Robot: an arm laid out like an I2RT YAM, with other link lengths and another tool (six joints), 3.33 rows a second.
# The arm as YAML. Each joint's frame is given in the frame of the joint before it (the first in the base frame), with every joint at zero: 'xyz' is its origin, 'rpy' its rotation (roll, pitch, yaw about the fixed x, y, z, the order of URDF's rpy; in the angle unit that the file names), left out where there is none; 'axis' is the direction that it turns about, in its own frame. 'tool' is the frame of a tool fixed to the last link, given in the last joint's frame.
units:
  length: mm
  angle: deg
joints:
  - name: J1
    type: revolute
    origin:
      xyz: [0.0, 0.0, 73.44]
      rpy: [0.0, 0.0, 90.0]
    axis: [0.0, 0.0, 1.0]
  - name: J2
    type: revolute
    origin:
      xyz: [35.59, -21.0, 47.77]
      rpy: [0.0, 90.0, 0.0]
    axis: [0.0, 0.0, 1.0]
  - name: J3
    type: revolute
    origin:
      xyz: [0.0, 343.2, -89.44]
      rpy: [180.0, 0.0, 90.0]
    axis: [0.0, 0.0, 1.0]
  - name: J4
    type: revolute
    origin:
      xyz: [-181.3, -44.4, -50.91]
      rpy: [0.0, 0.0, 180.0]
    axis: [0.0, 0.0, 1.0]
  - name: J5
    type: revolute
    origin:
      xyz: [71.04, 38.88, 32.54]
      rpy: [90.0, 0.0, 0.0]
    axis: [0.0, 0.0, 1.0]
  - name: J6
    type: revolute
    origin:
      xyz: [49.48, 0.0, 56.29]
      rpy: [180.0, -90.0, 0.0]
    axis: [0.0, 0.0, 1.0]
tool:
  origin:
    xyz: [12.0, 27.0, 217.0]
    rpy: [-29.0, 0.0, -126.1]
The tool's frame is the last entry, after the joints.
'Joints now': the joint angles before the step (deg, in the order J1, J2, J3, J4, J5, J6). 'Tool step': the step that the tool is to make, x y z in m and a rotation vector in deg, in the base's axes. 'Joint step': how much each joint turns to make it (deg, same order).
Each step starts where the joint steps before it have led.
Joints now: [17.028, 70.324, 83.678, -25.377, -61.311, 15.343]
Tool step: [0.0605, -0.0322, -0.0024, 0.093, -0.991, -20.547]
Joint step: [1.214, -6.116, -4.684, 3.696, 21.520, 5.270]
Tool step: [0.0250, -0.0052, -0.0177, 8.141, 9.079, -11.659]
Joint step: [15.966, -5.174, -10.933, 8.261, 26.483, 15.586]
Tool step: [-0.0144, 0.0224, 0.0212, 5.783, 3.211, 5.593]
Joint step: [1.031, 1.660, 1.298, 2.806, -4.926, 6.564]
